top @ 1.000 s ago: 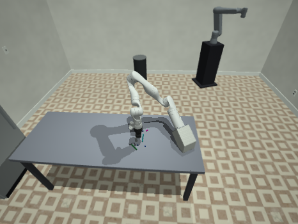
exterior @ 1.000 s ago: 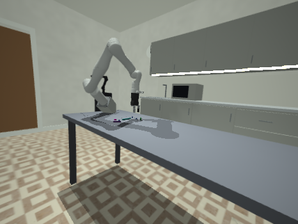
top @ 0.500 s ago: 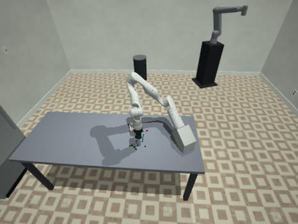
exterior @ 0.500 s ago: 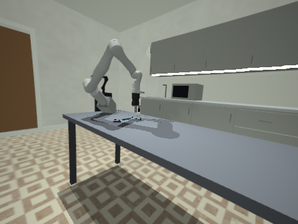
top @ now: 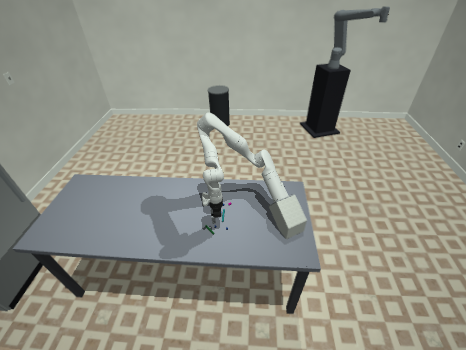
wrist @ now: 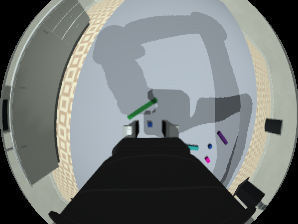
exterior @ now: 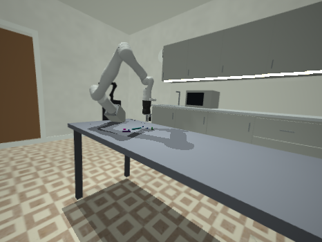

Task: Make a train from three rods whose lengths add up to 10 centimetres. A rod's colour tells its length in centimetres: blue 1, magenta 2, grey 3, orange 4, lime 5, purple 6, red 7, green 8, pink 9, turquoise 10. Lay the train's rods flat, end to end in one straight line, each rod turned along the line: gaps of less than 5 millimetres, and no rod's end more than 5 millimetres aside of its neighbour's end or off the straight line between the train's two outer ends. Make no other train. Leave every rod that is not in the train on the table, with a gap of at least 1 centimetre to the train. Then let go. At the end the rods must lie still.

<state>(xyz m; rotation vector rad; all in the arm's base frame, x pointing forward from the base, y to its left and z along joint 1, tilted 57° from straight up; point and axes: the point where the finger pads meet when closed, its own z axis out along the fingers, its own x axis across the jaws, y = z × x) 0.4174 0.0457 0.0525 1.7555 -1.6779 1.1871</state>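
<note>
My gripper is now 80 mm above the green rod, 30 mm short of it and 10 mm to the right of it. Also, from my hand: magenta rod (160 mm to the right, 140 mm behind, 80 mm below); then turquoise rod (80 mm below, 70 mm to the right, 70 mm behind); then purple rod (210 mm to the right, 80 mm below, 80 mm behind).
</note>
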